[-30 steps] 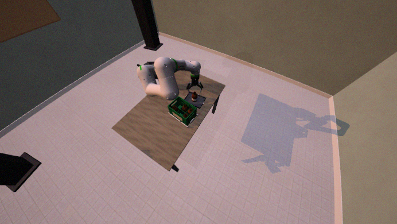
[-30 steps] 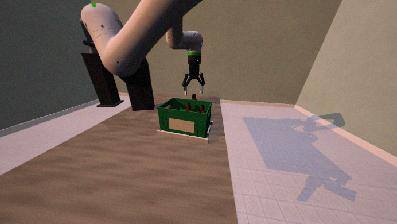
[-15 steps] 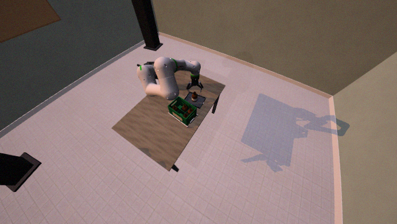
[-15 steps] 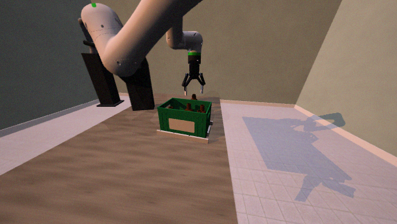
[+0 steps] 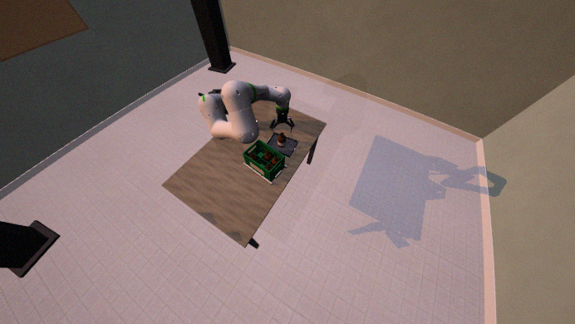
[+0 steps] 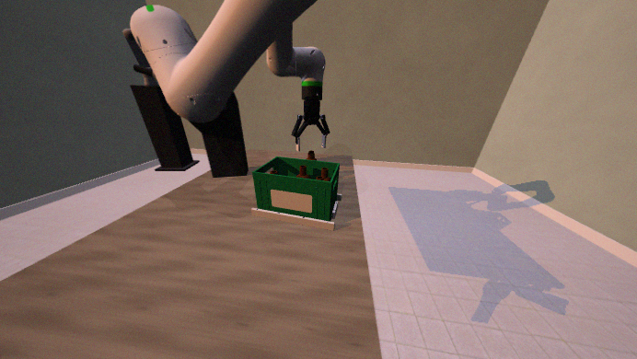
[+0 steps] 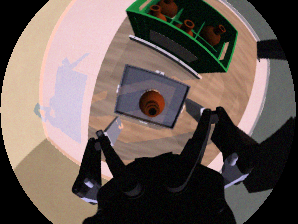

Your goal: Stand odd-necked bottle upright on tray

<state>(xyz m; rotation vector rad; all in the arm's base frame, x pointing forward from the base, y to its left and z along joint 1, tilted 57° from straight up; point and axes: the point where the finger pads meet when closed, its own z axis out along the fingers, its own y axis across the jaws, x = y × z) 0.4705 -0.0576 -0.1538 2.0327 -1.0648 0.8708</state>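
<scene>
Right now the brown bottle is 10 cm below my hand. Also, from my hand: dark tray: 17 cm below; then green crate: 27 cm to the right, 10 cm below, 5 cm behind.
</scene>
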